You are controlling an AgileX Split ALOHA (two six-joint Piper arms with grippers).
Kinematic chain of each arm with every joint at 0, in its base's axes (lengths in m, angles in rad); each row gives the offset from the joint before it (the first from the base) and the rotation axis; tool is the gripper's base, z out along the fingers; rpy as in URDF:
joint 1: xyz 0 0 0.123 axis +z
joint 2: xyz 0 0 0 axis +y
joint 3: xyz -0.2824 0 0.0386 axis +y
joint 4: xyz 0.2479 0 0.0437 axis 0.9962 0 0.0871
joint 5: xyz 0 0 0 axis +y
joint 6: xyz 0.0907 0 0.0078 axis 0.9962 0 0.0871
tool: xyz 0 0 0 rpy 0 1.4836 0
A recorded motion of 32 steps. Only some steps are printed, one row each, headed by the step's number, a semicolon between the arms.
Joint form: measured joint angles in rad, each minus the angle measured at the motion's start. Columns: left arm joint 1, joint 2, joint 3, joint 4, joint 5, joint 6; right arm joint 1, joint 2, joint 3, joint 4, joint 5, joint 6.
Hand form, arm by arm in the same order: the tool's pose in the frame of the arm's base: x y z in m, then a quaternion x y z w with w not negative. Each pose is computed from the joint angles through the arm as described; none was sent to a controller.
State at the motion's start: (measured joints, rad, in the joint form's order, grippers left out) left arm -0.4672 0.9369 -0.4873 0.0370 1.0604 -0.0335; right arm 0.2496 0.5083 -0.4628 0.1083 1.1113 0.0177
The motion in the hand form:
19: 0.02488 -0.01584 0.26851 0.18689 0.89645 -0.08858 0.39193; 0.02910 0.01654 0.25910 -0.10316 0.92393 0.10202 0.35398
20: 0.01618 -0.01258 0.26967 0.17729 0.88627 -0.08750 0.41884; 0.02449 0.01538 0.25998 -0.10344 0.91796 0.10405 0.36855
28: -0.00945 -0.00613 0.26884 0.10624 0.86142 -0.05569 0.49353; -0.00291 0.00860 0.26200 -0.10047 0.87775 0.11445 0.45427
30: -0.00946 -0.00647 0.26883 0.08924 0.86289 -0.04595 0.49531; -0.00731 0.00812 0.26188 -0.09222 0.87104 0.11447 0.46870
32: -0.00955 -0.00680 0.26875 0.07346 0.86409 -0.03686 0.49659; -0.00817 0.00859 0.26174 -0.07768 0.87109 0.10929 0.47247
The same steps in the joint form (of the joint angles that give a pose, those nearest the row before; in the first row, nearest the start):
19: 0.1471 -0.7087 0.0000 -0.1261 0.0342 0.1308; 0.0001 -0.2503 0.0003 -0.0001 0.0040 0.0001
20: 0.1665 -0.7712 0.0000 -0.1261 0.0391 0.1308; -0.0001 -0.2841 0.0003 0.0000 0.0061 -0.0001
28: 0.3264 -0.9512 0.0000 -0.1272 0.0632 0.1308; -0.0091 -0.4844 0.0003 0.0019 0.0159 0.0000
30: 0.3658 -0.9530 0.0000 -0.1271 0.0632 0.1308; -0.0286 -0.5168 0.0003 0.0077 0.0168 0.0000
32: 0.4025 -0.9550 0.0000 -0.1272 0.0640 0.1309; -0.0626 -0.5237 0.0003 0.0129 0.0186 0.0000

